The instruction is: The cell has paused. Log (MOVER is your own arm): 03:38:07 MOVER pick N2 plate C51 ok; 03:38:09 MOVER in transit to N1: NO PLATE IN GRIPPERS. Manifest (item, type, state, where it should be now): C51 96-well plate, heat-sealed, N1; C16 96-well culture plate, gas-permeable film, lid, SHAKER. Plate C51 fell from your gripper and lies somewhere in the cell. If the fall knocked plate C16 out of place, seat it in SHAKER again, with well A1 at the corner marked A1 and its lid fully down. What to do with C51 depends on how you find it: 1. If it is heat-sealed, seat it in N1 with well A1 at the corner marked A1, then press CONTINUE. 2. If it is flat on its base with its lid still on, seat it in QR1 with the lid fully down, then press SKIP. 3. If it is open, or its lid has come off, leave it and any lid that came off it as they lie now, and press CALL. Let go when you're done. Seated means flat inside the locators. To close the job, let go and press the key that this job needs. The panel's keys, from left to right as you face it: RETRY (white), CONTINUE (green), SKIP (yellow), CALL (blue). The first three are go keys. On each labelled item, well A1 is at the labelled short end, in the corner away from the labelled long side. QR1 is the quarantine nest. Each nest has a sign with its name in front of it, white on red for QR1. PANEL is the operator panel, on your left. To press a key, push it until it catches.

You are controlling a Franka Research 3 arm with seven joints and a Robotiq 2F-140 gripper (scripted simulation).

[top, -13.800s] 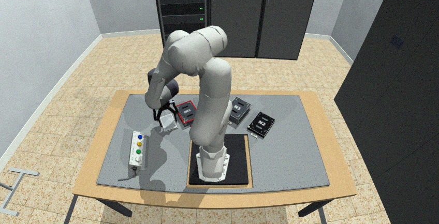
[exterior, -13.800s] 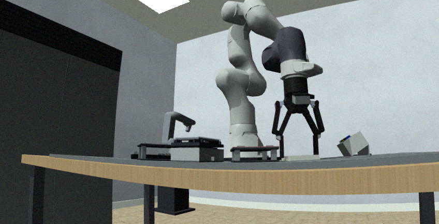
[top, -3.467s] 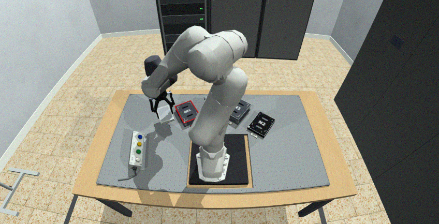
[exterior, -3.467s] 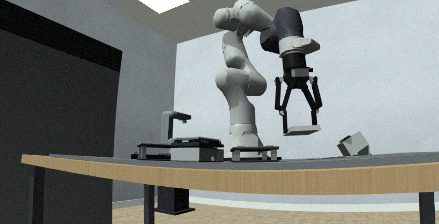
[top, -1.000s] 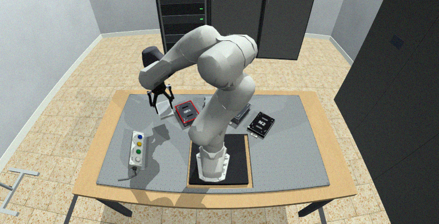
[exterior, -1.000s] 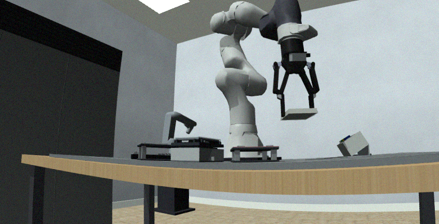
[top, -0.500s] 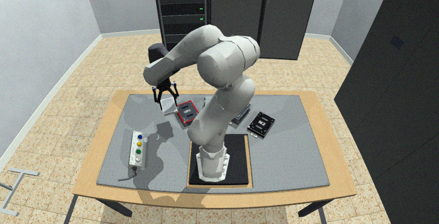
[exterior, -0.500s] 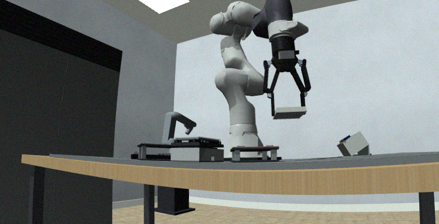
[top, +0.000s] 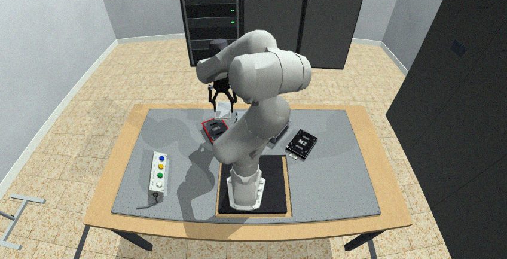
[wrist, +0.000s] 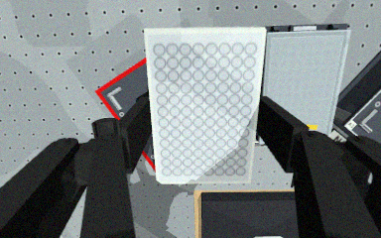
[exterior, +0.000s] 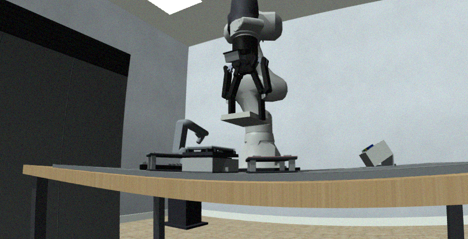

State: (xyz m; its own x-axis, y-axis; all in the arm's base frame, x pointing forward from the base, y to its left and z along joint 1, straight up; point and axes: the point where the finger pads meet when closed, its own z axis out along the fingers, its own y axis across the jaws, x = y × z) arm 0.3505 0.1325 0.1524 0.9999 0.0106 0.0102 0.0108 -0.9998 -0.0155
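The A1 mark lies 4 cm behind my hand, 19 cm to the right of it and 11 cm below it. Also, from my hand: QR1 nest (4 cm behind, 4 cm to the left, 13 cm below); blue key (28 cm behind, 30 cm to the left, 10 cm below); 96-well plate (2 cm below).
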